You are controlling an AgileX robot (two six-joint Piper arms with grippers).
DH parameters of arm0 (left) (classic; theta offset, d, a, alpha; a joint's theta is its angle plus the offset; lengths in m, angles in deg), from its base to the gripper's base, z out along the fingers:
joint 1: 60.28 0.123 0 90
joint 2: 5.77 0 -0.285 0
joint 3: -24.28 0 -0.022 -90
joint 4: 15.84 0.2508 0 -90
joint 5: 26.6 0 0.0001 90
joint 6: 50.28 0.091 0 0
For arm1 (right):
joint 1: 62.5 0.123 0 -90
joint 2: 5.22 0 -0.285 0
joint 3: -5.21 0 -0.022 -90
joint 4: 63.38 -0.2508 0 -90
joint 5: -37.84 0 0.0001 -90
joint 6: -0.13 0.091 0 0
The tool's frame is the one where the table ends.
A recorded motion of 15 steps. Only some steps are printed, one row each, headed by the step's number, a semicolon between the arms.
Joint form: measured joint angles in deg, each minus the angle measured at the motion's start. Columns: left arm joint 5, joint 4, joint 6, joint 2, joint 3, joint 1; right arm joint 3, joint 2, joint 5, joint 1, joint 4, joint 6.
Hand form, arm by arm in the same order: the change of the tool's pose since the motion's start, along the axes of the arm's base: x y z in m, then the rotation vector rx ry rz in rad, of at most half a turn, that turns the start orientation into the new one. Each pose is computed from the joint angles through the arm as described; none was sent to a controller.
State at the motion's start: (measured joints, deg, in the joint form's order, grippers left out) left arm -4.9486 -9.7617 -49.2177 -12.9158 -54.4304 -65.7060; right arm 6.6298 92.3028 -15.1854 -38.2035 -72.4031 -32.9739
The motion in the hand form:
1: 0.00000 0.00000 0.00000 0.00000 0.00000 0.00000; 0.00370 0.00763 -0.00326 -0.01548 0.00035 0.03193
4: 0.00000 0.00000 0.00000 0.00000 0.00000 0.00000; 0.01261 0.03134 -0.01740 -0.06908 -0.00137 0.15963
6: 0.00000 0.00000 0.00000 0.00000 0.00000 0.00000; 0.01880 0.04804 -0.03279 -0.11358 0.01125 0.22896
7: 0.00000 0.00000 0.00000 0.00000 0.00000 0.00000; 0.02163 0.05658 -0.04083 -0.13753 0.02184 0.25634
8: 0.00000 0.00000 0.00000 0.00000 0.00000 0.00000; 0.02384 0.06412 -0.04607 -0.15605 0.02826 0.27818
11: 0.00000 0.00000 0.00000 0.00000 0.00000 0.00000; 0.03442 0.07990 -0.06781 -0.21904 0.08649 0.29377
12: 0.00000 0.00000 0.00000 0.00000 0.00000 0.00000; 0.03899 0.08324 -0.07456 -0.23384 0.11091 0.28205
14: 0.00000 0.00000 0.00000 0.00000 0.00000 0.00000; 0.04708 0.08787 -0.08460 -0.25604 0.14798 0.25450
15: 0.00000 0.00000 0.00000 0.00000 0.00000 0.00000; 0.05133 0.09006 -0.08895 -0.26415 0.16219 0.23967
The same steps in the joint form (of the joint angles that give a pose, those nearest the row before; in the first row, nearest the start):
1: 0.00 0.00 0.00 0.00 0.00 0.00; -1.15 1.54 -0.11 1.00 0.41 -0.85
4: 0.00 0.00 0.00 0.00 0.00 0.00; -3.91 6.17 -0.10 3.96 1.04 -5.65
6: 0.00 0.00 0.00 0.00 0.00 0.00; -5.64 9.92 -0.10 6.02 2.27 -7.45
7: 0.00 0.00 0.00 0.00 0.00 0.00; -6.69 11.91 -0.38 7.09 3.15 -7.72
8: 0.00 0.00 0.00 0.00 0.00 0.00; -7.88 13.53 -0.80 8.01 3.90 -7.81
11: 0.00 0.00 0.00 0.00 0.00 0.00; -11.77 19.21 -3.51 9.56 6.45 -6.03
12: 0.00 0.00 0.00 0.00 0.00 0.00; -13.28 21.10 -4.65 9.70 7.04 -4.87
14: 0.00 0.00 0.00 0.00 0.00 0.00; -15.99 24.16 -6.59 9.78 8.04 -2.67
15: 0.00 0.00 0.00 0.00 0.00 0.00; -17.41 25.61 -7.41 9.78 8.45 -1.61

